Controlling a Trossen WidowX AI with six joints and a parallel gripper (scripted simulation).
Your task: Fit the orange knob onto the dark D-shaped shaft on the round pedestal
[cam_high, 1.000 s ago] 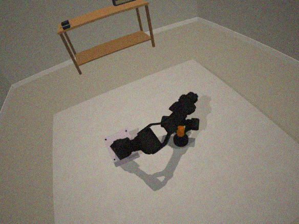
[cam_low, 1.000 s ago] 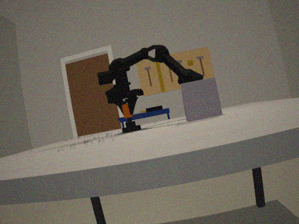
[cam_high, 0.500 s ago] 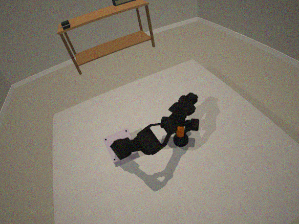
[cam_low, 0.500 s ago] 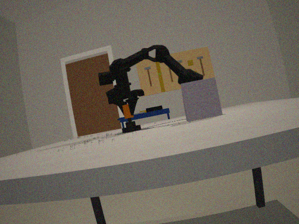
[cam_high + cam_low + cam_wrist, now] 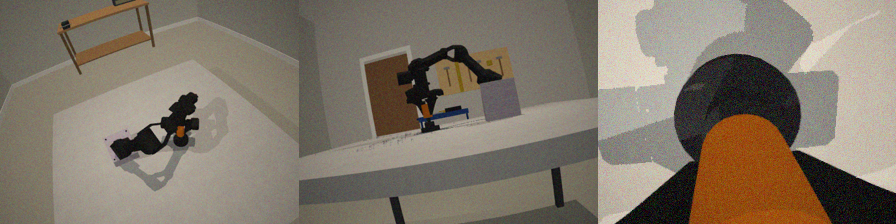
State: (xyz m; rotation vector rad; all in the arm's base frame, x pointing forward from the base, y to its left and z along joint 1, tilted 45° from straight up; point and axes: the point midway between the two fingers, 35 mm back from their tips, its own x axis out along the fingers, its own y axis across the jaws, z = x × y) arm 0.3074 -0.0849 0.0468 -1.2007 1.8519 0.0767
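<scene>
The orange knob is 2 cm above my gripper tip. From my gripper tip the other things lie so: round pedestal: 4 cm below.
</scene>
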